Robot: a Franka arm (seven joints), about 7 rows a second.
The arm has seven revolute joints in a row. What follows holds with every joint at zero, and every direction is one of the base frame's. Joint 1 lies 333.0 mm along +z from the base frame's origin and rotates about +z. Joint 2 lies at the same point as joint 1 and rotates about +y. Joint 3 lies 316.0 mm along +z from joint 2 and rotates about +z. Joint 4 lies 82.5 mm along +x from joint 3 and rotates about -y. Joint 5 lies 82.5 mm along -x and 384.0 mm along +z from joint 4 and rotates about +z. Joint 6 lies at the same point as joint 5 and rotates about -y. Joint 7 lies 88.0 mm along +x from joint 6 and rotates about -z. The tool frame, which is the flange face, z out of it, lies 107.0 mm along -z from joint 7; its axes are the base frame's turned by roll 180.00, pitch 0.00 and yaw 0.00 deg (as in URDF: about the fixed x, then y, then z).
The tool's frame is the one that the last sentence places.
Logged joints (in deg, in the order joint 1, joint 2, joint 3, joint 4, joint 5, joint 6, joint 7), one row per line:
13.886 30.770 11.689 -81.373 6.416 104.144 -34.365
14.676 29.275 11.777 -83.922 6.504 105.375 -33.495
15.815 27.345 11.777 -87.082 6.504 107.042 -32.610
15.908 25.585 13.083 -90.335 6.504 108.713 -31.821
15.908 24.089 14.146 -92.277 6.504 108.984 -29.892
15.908 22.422 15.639 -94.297 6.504 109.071 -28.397
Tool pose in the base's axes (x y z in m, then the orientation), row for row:
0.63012 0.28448 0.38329 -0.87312 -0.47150 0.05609 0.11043
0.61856 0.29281 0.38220 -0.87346 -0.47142 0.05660 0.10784
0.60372 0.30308 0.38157 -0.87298 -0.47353 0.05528 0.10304
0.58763 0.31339 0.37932 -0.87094 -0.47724 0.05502 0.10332
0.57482 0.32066 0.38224 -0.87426 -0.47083 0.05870 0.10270
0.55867 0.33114 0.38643 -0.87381 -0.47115 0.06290 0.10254
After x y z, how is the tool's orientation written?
As a quaternion, x y z w.
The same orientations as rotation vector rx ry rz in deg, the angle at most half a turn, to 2 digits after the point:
-146.99 -79.38 9.44
-147.27 -79.48 9.54
-147.60 -80.06 9.35
-147.23 -80.67 9.30
-147.84 -79.62 9.93
-147.78 -79.68 10.64

